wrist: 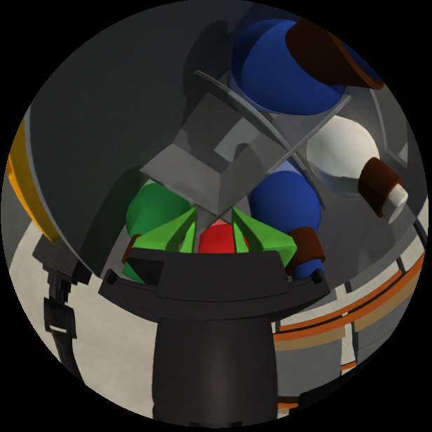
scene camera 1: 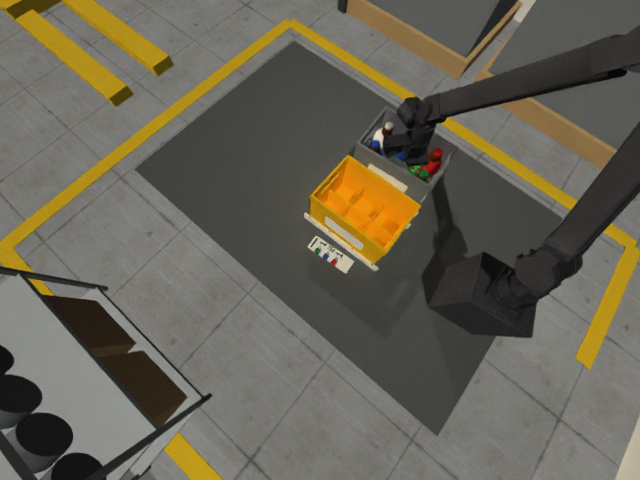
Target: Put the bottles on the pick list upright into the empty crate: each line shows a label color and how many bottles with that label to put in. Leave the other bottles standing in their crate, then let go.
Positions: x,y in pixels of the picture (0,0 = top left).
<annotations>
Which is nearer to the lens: the green bottle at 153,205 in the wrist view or the red bottle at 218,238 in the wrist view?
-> The green bottle.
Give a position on a blue bottle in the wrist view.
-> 275,69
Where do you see a blue bottle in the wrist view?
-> At 284,200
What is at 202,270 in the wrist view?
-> My gripper.
</annotations>
